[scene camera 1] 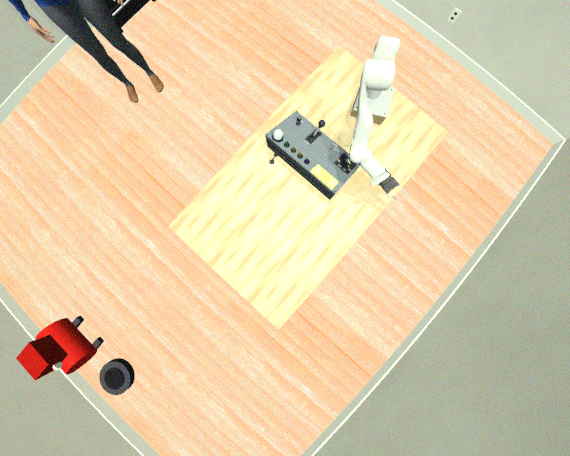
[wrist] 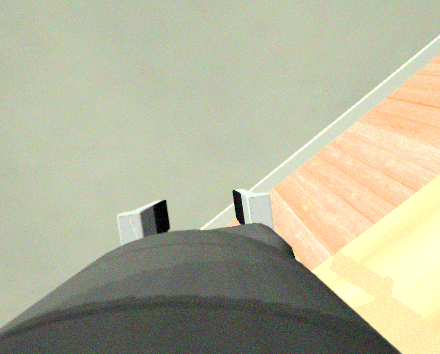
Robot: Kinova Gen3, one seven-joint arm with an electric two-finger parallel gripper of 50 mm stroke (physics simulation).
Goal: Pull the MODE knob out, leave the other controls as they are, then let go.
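Places are measured from the arm's base along level axes (x ahead, y left, z up), in millimetres.
Where they show: gripper, fingertip midpoint: (scene camera 1: 400, 196) (wrist: 201, 209); arm's base, link origin: (scene camera 1: 372, 92).
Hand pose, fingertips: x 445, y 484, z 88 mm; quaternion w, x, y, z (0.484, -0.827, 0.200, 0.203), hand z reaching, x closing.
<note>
Each offset is from my fingertips to the top centre of the thing. "pt": to the spot under its first point. Level surfaces: height alone.
A dark grey control panel {dz -45 mm} (scene camera 1: 311, 154) lies on the table in the scene view. Its lettering is too small to read, so I cannot tell which control is the MODE knob. It bears a white round knob {pt dx +164, dy -696, dz +18 mm} (scene camera 1: 278, 134), a small black knob {dx -5, dy -692, dz -33 mm} (scene camera 1: 299, 120), a black-balled lever {dx -51, dy -571, dz +1 mm} (scene camera 1: 321, 123), a row of small coloured buttons {pt dx +170, dy -587, dz -11 mm} (scene camera 1: 293, 150) and a dark control {dx +9, dy -332, dz -41 mm} (scene camera 1: 345, 159) partly beside the arm. My gripper (scene camera 1: 401, 195) (wrist: 201, 209) is open and empty, out past the panel's right end, near the table edge and apart from the panel. The panel does not show in the wrist view.
The pale wooden table {dz -163 mm} (scene camera 1: 260, 250) (wrist: 400, 260) carries the panel and the arm's base (scene camera 1: 380, 106). A yellow plate {pt dx +163, dy -368, dz -29 mm} (scene camera 1: 325, 176) is on the panel, and a small black-tipped lever {pt dx +252, dy -678, dz -155 mm} (scene camera 1: 272, 161) sticks out from its side. The white arm (scene camera 1: 363, 125) passes close to the panel's right end.
</note>
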